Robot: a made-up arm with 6 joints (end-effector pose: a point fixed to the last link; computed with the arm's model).
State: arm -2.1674 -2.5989 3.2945 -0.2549 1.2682 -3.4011
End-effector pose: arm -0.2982 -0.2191 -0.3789 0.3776 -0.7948 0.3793 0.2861
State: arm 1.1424 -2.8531 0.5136 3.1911 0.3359 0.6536
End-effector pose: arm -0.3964 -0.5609 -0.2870 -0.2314 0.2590 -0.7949 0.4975
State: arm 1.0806 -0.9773 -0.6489 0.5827 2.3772 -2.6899
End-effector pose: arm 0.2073 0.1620 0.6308 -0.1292 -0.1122 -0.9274 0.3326
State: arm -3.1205 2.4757 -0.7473 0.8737 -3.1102 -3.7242
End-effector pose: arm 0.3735 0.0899 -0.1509 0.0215 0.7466 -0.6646 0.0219
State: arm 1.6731 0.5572 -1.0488 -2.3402 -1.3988 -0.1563
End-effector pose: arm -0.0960 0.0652 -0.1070 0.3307 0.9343 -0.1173 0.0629
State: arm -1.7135 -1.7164 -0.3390 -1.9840 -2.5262 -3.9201
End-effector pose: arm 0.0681 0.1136 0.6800 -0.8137 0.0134 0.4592 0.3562
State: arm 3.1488 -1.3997 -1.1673 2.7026 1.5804 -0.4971
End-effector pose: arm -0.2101 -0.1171 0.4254 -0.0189 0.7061 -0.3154 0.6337
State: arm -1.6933 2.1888 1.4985 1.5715 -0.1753 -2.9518
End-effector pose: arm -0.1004 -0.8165 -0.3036 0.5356 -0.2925 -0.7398 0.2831
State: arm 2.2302 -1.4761 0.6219 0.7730 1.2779 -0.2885
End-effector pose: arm 0.5163 -0.5168 0.6735 -0.6794 0.7313 0.0588 0.0105
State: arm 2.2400 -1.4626 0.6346 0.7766 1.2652 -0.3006
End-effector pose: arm 0.5207 -0.5115 0.6784 -0.6835 0.7282 0.0500 0.0092
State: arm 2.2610 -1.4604 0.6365 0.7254 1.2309 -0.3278
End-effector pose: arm 0.5320 -0.4942 0.6816 -0.7113 0.7021 0.0279 0.0187
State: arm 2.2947 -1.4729 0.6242 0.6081 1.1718 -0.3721
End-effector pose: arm 0.5489 -0.4627 0.6831 -0.7629 0.6449 -0.0092 0.0450
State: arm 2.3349 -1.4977 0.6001 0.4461 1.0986 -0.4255
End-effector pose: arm 0.5646 -0.4227 0.6831 -0.8203 0.5625 -0.0538 0.0882
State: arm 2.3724 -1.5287 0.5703 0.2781 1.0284 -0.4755
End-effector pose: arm 0.5738 -0.3846 0.6818 -0.8647 0.4732 -0.0941 0.1394
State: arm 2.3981 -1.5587 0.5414 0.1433 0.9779 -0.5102
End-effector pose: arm 0.5758 -0.3578 0.6793 -0.8893 0.4011 -0.1208 0.1833
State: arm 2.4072 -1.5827 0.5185 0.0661 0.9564 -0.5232
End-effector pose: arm 0.5739 -0.3465 0.6755 -0.8989 0.3629 -0.1310 0.2078
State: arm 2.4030 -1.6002 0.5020 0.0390 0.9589 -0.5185
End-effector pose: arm 0.5706 -0.3470 0.6707 -0.9010 0.3547 -0.1289 0.2138
